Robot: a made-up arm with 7 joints. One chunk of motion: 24 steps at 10 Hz.
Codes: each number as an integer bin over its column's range. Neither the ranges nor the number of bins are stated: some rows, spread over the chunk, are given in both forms.
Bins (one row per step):
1: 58 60 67 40 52 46 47
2: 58 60 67 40 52 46 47
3: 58 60 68 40 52 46 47
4: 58 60 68 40 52 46 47
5: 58 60 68 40 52 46 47
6: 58 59 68 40 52 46 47
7: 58 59 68 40 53 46 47
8: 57 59 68 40 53 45 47
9: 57 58 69 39 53 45 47
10: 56 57 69 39 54 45 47
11: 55 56 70 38 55 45 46
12: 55 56 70 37 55 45 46
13: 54 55 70 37 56 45 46
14: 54 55 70 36 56 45 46
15: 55 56 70 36 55 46 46
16: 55 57 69 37 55 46 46
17: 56 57 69 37 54 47 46
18: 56 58 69 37 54 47 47
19: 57 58 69 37 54 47 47
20: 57 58 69 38 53 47 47
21: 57 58 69 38 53 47 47
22: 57 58 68 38 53 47 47
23: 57 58 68 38 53 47 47
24: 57 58 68 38 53 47 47
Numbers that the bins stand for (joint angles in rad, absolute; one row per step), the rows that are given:
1: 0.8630 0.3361 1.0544 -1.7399 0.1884 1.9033 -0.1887
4: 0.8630 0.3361 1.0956 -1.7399 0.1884 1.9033 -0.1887
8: 0.8209 0.3026 1.0956 -1.7399 0.2237 1.8800 -0.1887
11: 0.7367 0.2023 1.1778 -1.7904 0.2944 1.8800 -0.2462
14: 0.6945 0.1689 1.1778 -1.8409 0.3298 1.8800 -0.2462
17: 0.7788 0.2358 1.1367 -1.8157 0.2591 1.9267 -0.2462
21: 0.8209 0.2692 1.1367 -1.7904 0.2237 1.9267 -0.1887
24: 0.8209 0.2692 1.0956 -1.7904 0.2237 1.9267 -0.1887
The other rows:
2: 0.8630 0.3361 1.0544 -1.7399 0.1884 1.9033 -0.1887
3: 0.8630 0.3361 1.0956 -1.7399 0.1884 1.9033 -0.1887
5: 0.8630 0.3361 1.0956 -1.7399 0.1884 1.9033 -0.1887
6: 0.8630 0.3026 1.0956 -1.7399 0.1884 1.9033 -0.1887
7: 0.8630 0.3026 1.0956 -1.7399 0.2237 1.9033 -0.1887
9: 0.8209 0.2692 1.1367 -1.7652 0.2237 1.8800 -0.1887
10: 0.7788 0.2358 1.1367 -1.7652 0.2591 1.8800 -0.1887
12: 0.7367 0.2023 1.1778 -1.8157 0.2944 1.8800 -0.2462
13: 0.6945 0.1689 1.1778 -1.8157 0.3298 1.8800 -0.2462
15: 0.7367 0.2023 1.1778 -1.8409 0.2944 1.9033 -0.2462
16: 0.7367 0.2358 1.1367 -1.8157 0.2944 1.9033 -0.2462
18: 0.7788 0.2692 1.1367 -1.8157 0.2591 1.9267 -0.1887
19: 0.8209 0.2692 1.1367 -1.8157 0.2591 1.9267 -0.1887
20: 0.8209 0.2692 1.1367 -1.7904 0.2237 1.9267 -0.1887
22: 0.8209 0.2692 1.0956 -1.7904 0.2237 1.9267 -0.1887
23: 0.8209 0.2692 1.0956 -1.7904 0.2237 1.9267 -0.1887

